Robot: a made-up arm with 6 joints.
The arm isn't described. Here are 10 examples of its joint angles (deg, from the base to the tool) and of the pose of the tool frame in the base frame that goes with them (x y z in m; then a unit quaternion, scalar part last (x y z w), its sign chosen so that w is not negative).
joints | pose
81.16 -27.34 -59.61 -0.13 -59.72 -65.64 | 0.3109 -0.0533 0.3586 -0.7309 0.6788 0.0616 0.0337
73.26 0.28 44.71 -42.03 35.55 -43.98 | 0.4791 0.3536 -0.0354 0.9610 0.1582 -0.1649 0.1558
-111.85 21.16 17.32 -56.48 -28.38 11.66 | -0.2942 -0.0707 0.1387 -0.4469 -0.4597 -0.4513 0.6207
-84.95 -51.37 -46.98 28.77 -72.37 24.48 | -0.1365 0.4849 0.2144 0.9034 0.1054 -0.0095 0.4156
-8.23 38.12 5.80 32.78 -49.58 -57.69 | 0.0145 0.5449 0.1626 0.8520 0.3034 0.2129 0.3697
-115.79 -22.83 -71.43 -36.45 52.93 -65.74 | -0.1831 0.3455 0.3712 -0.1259 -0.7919 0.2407 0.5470
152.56 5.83 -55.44 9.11 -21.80 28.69 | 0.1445 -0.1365 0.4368 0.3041 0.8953 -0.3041 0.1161
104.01 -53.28 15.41 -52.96 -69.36 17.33 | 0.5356 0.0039 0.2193 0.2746 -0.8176 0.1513 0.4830
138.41 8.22 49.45 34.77 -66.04 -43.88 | 0.4186 -0.0605 -0.0070 0.4998 -0.5193 -0.6357 0.2765
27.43 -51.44 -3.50 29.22 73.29 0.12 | 0.3953 0.5649 0.2297 -0.3328 0.0527 0.7006 0.6290
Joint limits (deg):
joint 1: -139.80..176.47
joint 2: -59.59..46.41
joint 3: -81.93..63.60
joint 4: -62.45..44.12
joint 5: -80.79..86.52
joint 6: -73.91..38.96
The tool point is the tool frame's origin. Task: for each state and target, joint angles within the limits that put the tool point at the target. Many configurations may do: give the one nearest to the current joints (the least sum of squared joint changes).
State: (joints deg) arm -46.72 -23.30 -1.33 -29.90 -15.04 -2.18
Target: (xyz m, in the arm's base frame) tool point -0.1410 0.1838 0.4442
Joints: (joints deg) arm -81.98 20.05 -49.08 -40.95 -24.23 -3.74
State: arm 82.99 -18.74 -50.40 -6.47 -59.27 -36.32
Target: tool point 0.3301 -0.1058 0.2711
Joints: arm 71.86 -45.65 -70.32 0.74 -52.58 -44.32
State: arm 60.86 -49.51 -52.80 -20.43 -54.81 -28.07
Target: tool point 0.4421 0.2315 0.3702
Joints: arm 47.79 -19.92 -37.15 -33.13 -62.86 -14.62
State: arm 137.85 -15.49 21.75 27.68 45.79 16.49
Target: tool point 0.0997 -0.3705 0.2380
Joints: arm 167.27 -55.28 -9.95 34.41 72.10 38.96
